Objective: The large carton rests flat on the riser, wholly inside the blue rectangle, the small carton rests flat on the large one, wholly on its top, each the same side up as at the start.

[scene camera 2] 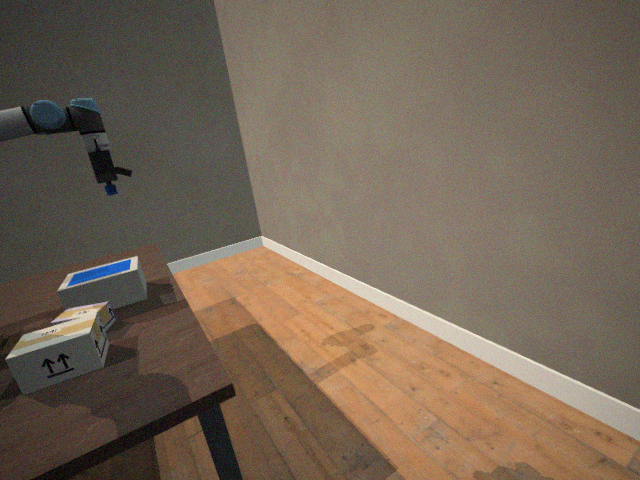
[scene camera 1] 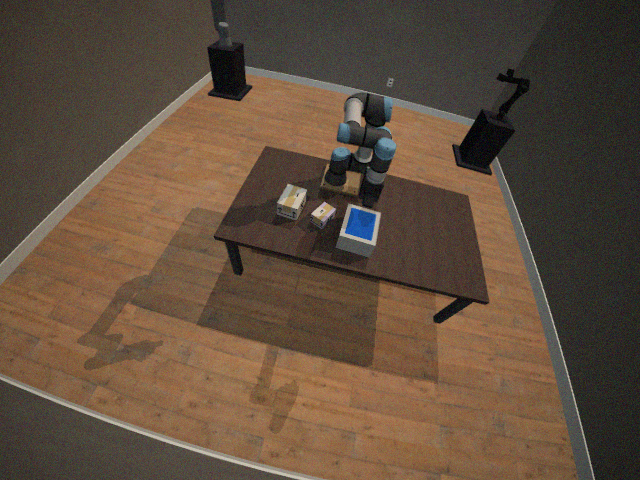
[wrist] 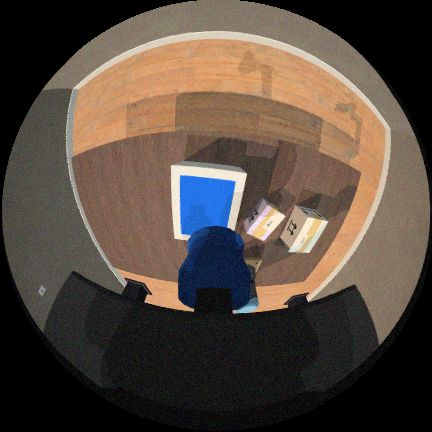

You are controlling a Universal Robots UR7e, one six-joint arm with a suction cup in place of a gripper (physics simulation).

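Observation:
The large carton [scene camera 1: 292, 201] [scene camera 2: 56, 361] [wrist: 304, 229], white with a tan band and up arrows on its sides, stands upright on the table. The small carton [scene camera 1: 323, 214] [scene camera 2: 85, 313] [wrist: 265, 220], pale lilac with a tan band, stands upright on the table between it and the riser; the large carton partly hides it in scene camera 2. The grey-white riser [scene camera 1: 354, 244] [scene camera 2: 103, 295] [wrist: 175, 210] bears the blue rectangle [scene camera 1: 361, 224] [scene camera 2: 100, 272] [wrist: 206, 197], with neither carton on it. My suction gripper [scene camera 2: 111, 190] [wrist: 216, 237] is open and empty, high above the table near the riser.
The dark wooden table [scene camera 1: 429, 232] [scene camera 2: 170, 356] [wrist: 120, 200] carries all of these. The arm's base stands on a wooden plate [scene camera 1: 347, 189] at the table's back edge. Two black pedestals [scene camera 1: 227, 69] [scene camera 1: 485, 140] with other devices stand on the floor behind.

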